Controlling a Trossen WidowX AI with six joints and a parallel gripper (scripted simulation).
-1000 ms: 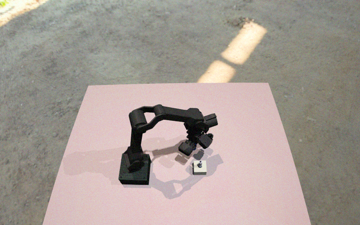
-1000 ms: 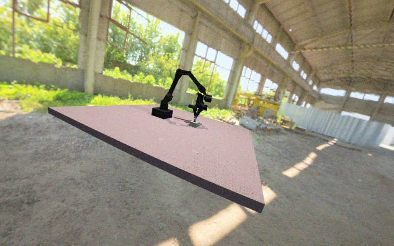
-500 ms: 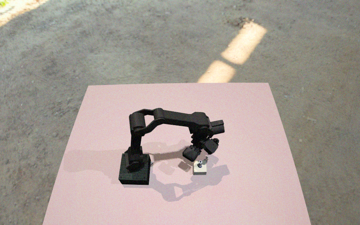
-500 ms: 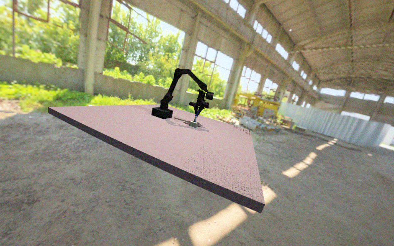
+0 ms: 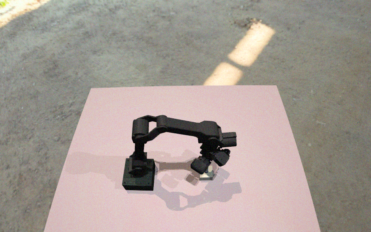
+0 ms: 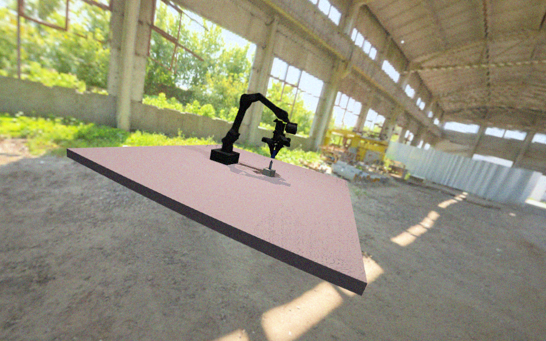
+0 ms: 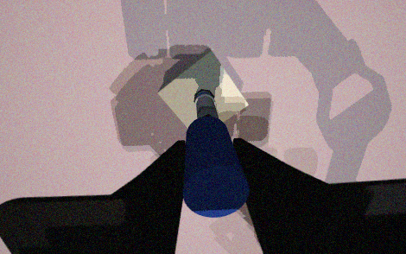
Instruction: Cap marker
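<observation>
My gripper tip is 110 mm above the holder block. Round my gripper tip: dark blue cap (10 mm above).
</observation>
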